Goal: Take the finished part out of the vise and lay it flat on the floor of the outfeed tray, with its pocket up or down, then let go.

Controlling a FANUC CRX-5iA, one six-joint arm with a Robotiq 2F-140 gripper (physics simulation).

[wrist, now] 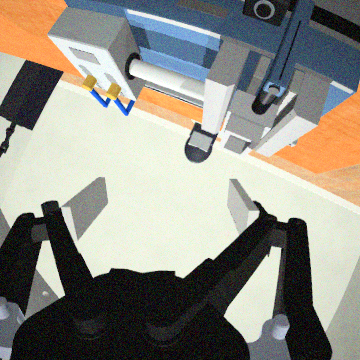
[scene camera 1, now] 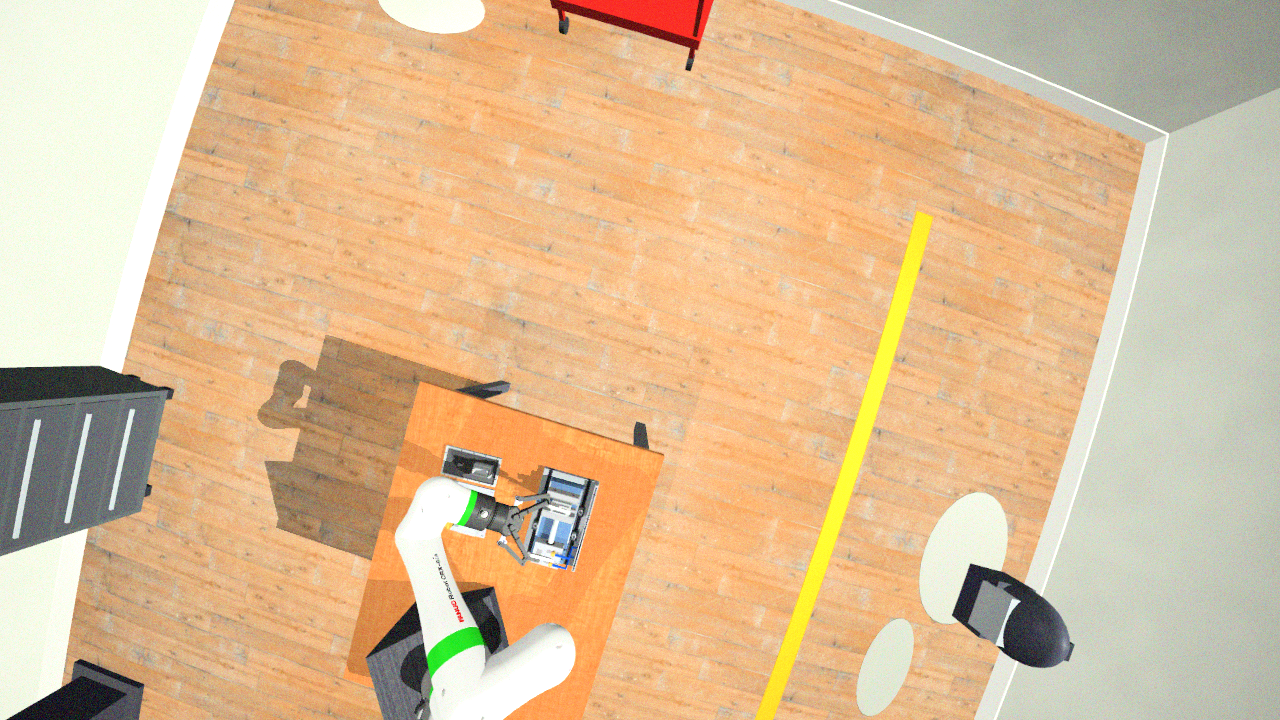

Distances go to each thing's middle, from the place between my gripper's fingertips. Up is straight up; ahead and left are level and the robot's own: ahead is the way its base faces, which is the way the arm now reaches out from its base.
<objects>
My gripper is now 10 mm short of the jaw block [wrist: 221, 80], 30 mm to the right of it and 100 mm above it. From my hand the other things lie so: vise end block [wrist: 108, 37] (120 mm behind, 30 mm to the left, 100 mm below).
</objects>
